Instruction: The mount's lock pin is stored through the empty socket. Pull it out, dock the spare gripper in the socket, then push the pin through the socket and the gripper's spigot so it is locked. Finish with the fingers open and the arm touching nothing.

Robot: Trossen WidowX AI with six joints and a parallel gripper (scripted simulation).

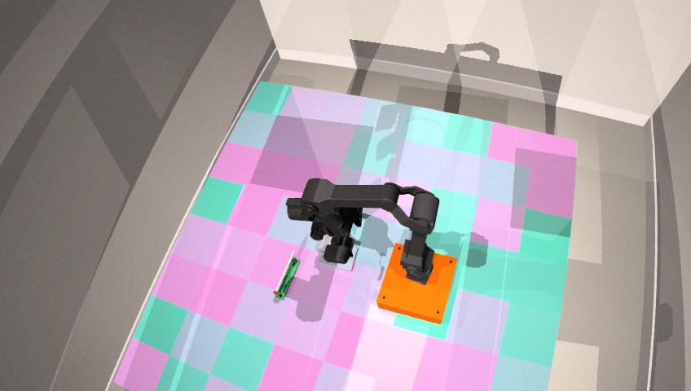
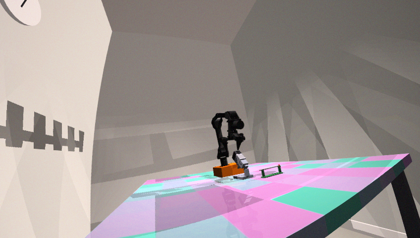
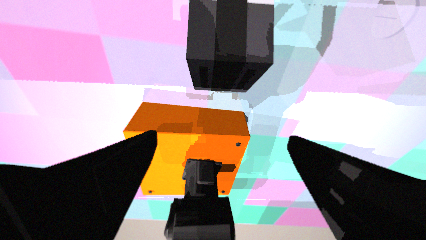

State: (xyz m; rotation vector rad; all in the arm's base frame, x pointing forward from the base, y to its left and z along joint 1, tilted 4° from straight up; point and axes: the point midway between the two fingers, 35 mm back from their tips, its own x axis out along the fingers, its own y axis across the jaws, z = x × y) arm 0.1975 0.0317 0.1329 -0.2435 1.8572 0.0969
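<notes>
My gripper tip is 190 mm short of the green rack, 150 mm to the right of it and 150 mm above it. The rest, counted from my gripper tip: grey mount 120 mm below, 90 mm ahead, 20 mm to the left; then spare gripper 70 mm ahead, 60 mm below, 20 mm to the left.
</notes>
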